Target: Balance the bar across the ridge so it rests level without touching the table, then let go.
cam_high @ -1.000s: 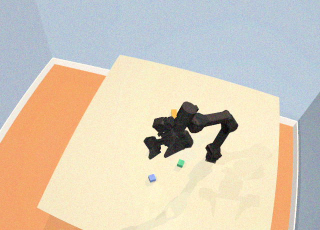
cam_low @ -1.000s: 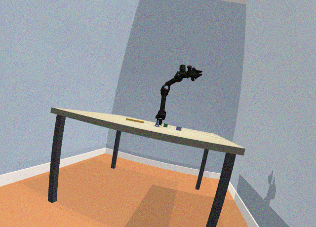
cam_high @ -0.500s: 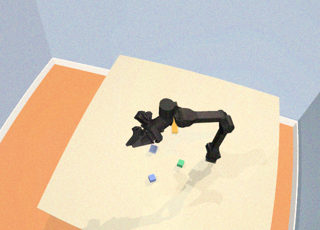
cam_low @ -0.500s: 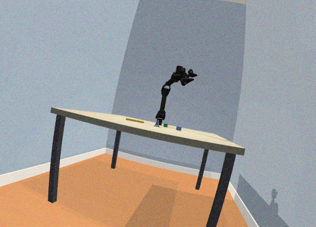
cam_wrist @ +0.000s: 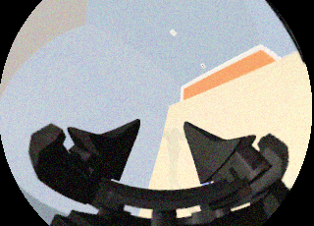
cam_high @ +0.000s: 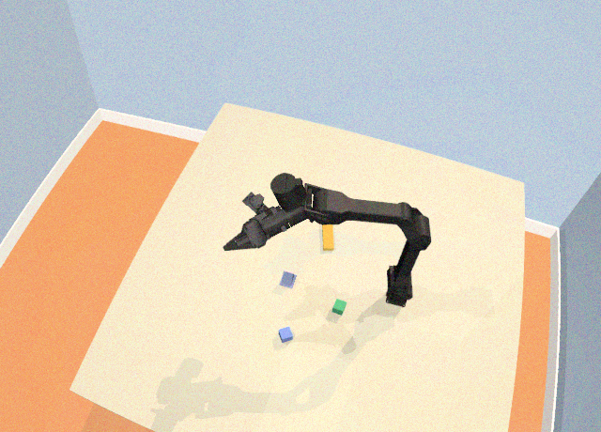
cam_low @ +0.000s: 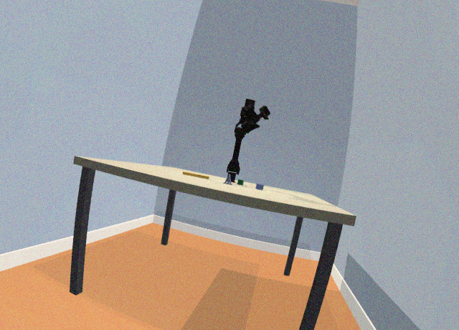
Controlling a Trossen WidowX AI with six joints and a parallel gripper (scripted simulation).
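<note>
Right now the bar is 17 cm behind my gripper tip, 37 cm to the right of it and 36 cm below it. Round my gripper tip: green cube (29 cm behind, 10 cm to the right, 35 cm below); then blue cube (16 cm behind, 3 cm to the left, 35 cm below).
</note>
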